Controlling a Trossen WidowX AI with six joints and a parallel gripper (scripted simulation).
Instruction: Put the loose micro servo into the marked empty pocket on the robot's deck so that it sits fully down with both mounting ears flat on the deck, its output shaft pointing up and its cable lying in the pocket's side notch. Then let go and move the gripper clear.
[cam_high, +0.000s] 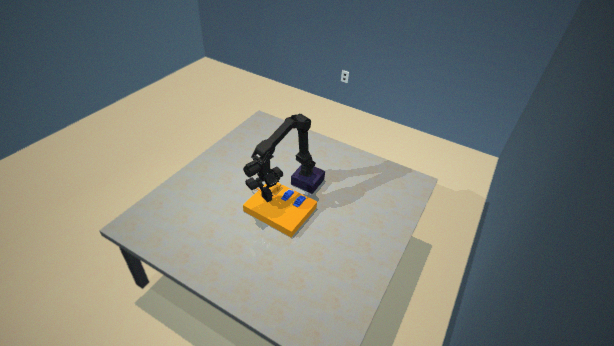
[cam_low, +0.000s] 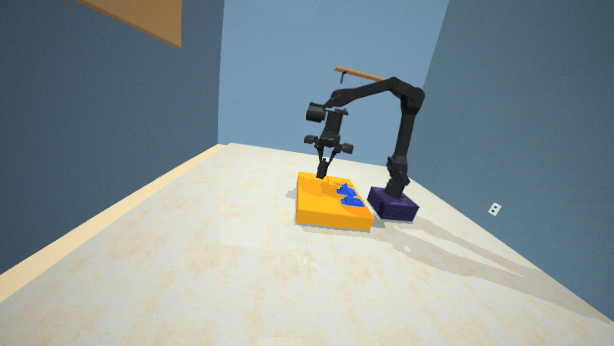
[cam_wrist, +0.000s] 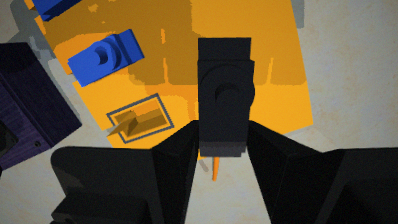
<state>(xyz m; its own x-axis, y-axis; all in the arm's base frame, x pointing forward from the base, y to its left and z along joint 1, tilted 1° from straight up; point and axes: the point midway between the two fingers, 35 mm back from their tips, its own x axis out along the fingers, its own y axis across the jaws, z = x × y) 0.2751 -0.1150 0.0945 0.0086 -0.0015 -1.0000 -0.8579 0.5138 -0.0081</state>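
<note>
Now: gripper tip 3 cm short of the deck, 7 cm to the right of it and 10 cm above it.
</note>
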